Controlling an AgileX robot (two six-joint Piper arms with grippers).
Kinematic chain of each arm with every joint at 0, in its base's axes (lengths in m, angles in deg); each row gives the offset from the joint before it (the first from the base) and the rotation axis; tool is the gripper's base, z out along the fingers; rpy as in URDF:
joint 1: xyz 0 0 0.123 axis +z
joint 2: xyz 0 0 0 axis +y
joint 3: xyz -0.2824 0 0.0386 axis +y
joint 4: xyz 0.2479 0 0.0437 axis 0.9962 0 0.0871
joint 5: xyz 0 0 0 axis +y
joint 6: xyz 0.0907 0 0.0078 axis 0.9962 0 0.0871
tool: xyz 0 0 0 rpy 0 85 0
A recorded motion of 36 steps. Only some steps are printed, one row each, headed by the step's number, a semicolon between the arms.
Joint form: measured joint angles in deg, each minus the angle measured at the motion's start. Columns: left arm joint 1, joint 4, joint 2, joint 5, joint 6, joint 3; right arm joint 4, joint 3, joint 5, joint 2, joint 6, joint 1.
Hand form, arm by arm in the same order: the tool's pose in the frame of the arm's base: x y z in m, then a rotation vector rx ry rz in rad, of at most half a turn. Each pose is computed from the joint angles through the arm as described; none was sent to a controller.
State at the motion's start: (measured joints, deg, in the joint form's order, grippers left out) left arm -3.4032 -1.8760 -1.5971 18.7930 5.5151 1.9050; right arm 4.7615 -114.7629 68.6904 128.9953 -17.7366 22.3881
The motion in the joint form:
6: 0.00 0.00 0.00 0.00 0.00 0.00; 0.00 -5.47 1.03 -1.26 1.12 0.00
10: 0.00 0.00 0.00 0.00 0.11 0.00; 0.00 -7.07 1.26 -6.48 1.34 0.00
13: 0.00 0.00 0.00 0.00 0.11 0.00; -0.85 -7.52 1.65 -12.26 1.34 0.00
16: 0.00 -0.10 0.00 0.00 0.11 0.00; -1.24 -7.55 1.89 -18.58 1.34 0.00
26: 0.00 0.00 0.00 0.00 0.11 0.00; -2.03 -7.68 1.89 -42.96 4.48 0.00
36: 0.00 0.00 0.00 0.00 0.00 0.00; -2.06 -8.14 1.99 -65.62 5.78 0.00
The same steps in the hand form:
6: 0.0529 -0.0041 0.1738 0.1206 1.8127 -0.0054; 0.4435 0.1903 0.2472 -0.9235 2.6780 0.1390
10: 0.0529 -0.0041 0.1738 0.1224 1.8126 -0.0041; 0.4320 0.1856 0.2984 -0.8875 2.5688 0.1450
13: 0.0529 -0.0041 0.1738 0.1224 1.8126 -0.0041; 0.4136 0.1767 0.3468 -0.8616 2.4700 0.1290
16: 0.0529 -0.0042 0.1738 0.1213 1.8127 -0.0058; 0.3882 0.1656 0.3948 -0.8315 2.3675 0.1241
26: 0.0529 -0.0041 0.1738 0.1224 1.8126 -0.0041; 0.2499 0.1074 0.5453 -0.6479 1.9793 0.1537
36: 0.0529 -0.0041 0.1738 0.1206 1.8127 -0.0054; 0.0784 0.0367 0.6187 -0.5159 1.6000 0.1862

